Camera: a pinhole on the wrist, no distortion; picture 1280 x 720 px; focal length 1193.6 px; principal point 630.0 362.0 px. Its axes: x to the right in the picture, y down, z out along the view. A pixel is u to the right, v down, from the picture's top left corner.
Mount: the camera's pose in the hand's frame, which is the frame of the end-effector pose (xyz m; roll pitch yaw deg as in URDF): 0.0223 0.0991 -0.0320 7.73 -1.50 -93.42
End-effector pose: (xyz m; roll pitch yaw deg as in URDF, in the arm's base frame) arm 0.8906 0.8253 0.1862 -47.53 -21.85 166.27
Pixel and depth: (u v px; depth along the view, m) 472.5 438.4 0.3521
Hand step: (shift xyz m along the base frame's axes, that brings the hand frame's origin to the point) -0.0452 -0.3394 0.0930
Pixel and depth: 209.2 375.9 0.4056
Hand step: -0.0671 -0.4395 0.0482
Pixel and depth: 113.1 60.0 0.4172
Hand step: 0.0115 -0.4860 -0.0251
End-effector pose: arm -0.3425 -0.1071 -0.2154 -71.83 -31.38 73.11
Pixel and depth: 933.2 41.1 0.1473
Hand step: -0.1250 0.0205 -0.0469
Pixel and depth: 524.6 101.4 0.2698
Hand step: -0.2552 0.0462 -0.0860
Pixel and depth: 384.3 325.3 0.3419
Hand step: -0.3255 0.1151 -0.0817
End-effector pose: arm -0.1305 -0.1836 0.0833 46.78 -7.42 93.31
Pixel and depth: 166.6 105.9 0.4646
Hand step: 0.1040 -0.1850 0.4791
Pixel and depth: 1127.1 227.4 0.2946
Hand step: 0.2005 -0.0668 0.1599
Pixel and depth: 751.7 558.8 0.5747
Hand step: 0.3648 0.0031 0.4189
